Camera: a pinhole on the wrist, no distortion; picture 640 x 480 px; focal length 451.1 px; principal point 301.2 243.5 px. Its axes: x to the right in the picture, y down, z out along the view. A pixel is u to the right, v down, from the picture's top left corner.
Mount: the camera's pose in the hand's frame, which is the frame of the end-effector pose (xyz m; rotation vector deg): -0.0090 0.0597 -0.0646 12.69 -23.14 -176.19
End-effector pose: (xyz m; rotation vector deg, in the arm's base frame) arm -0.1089 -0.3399 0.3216 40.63 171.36 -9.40
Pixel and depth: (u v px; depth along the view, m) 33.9 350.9 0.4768
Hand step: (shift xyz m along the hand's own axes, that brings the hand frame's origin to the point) 0.2029 0.0857 0.4593
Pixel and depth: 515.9 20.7 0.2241
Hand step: -0.1485 0.2183 0.1064
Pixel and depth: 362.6 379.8 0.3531
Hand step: -0.1063 0.0441 0.2941
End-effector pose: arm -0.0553 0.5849 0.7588 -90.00 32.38 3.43
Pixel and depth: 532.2 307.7 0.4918
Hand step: -0.3285 0.1046 0.3893
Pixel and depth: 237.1 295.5 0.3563
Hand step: -0.0100 0.1133 0.2936
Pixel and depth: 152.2 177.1 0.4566
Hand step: 0.0731 0.2484 0.3752
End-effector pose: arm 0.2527 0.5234 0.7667 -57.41 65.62 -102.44
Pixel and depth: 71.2 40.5 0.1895
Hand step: 0.0580 0.1952 0.1077
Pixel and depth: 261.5 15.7 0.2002
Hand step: -0.0220 0.2092 0.1030
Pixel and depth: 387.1 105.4 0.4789
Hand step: -0.1706 0.3186 0.3428
